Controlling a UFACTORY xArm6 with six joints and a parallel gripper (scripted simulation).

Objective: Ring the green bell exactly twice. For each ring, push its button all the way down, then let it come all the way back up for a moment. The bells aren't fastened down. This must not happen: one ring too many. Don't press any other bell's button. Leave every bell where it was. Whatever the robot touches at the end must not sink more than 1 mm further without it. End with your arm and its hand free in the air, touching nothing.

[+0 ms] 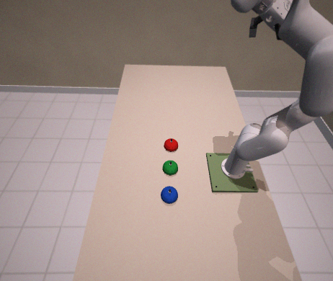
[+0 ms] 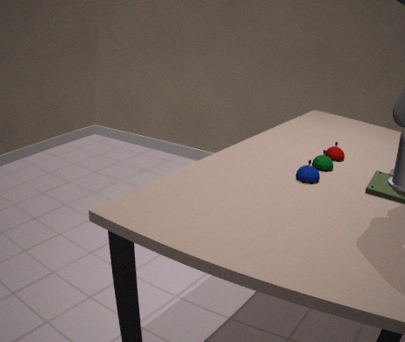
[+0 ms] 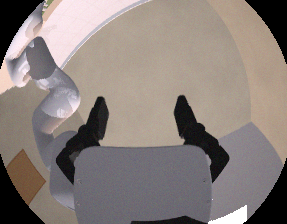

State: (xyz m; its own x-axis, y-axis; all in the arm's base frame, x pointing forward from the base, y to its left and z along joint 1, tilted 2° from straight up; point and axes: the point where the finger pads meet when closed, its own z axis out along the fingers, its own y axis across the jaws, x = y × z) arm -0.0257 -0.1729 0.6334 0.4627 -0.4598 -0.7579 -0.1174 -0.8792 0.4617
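Now: the green bell 600 mm below my hand, 370 mm ahead of it and 230 mm to the left of it. From my hand the other things lie so: red bell: 600 mm below, 380 mm ahead, 80 mm to the left; blue bell: 600 mm below, 380 mm to the left, 360 mm ahead.
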